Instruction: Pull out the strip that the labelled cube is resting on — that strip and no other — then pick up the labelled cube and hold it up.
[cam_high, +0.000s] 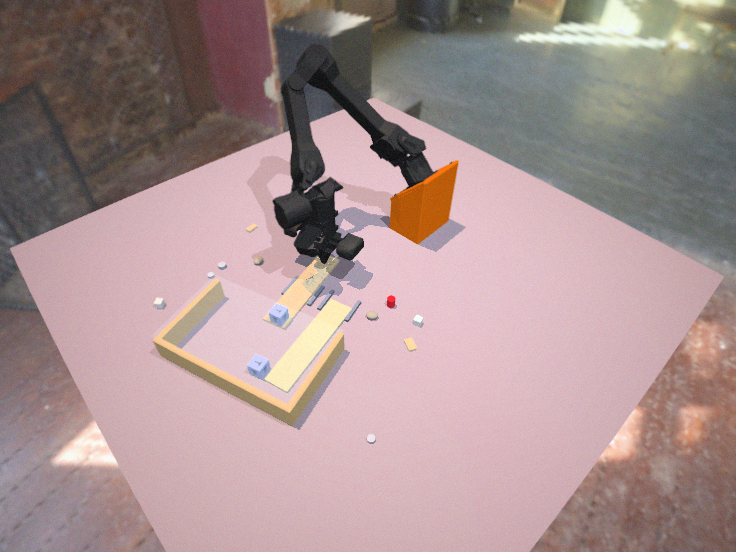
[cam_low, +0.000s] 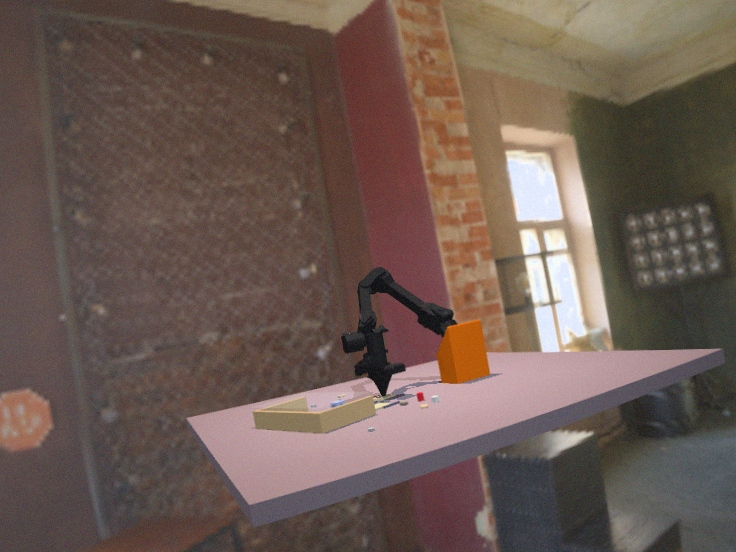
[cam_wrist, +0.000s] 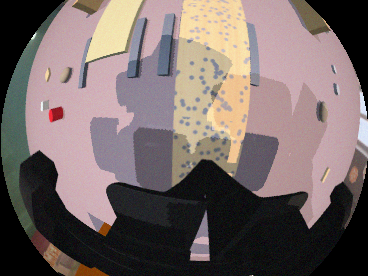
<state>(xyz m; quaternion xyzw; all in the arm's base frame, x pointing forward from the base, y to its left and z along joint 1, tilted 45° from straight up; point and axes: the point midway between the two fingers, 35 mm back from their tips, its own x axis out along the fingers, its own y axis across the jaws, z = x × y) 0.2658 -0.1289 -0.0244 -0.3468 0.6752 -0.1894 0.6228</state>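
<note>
The speckled strip is 90 mm ahead of my gripper tip and 20 mm to the left of it. Also, from my gripper tip: tan chip 300 mm to the left, 40 mm ahead; then red cylinder 200 mm to the left, 10 mm behind, 10 mm above.
</note>
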